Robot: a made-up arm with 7 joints.
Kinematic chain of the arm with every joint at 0, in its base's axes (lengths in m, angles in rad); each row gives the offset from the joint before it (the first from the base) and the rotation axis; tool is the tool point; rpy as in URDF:
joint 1: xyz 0 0 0.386 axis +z
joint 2: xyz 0 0 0 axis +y
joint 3: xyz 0 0 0.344 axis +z
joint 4: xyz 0.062 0 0 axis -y
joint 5: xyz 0.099 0 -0.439 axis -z
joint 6: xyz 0 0 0 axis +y
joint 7: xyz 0.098 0 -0.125 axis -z
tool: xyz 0 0 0 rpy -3.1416 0 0
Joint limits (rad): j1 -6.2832..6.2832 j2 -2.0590..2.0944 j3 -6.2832..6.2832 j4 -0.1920..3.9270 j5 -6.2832..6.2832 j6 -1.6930..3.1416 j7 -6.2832..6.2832
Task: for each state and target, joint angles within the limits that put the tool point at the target. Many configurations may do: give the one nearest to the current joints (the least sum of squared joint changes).
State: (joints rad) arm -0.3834 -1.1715 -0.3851 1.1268 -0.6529 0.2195 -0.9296
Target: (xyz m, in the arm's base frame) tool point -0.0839 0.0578 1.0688
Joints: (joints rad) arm -0.4296 -1.3795 -0.0494 1.1075 -0.6913 0.1512 -0.9296
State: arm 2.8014 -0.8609 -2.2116 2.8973 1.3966 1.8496 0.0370
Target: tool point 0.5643 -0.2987 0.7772
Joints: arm 2.5643 -1.2113 -2.1882 3.2149 1.3710 2.5168 0.0370
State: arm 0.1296 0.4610 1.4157 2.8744 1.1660 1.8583 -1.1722
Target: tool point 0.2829 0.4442 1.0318
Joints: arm 0.3128 0.6252 1.3142 2.5503 1.0603 1.9365 -1.1722
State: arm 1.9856 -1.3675 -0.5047 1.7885 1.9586 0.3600 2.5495
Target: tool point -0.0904 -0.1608 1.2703
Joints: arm 1.6896 -0.7758 0.2117 2.1104 1.9573 0.6555 2.5495
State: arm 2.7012 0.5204 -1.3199 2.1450 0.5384 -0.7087 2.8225
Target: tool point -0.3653 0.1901 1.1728
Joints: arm 3.0128 0.4989 -1.3534 2.5562 0.4494 -0.6376 2.8225
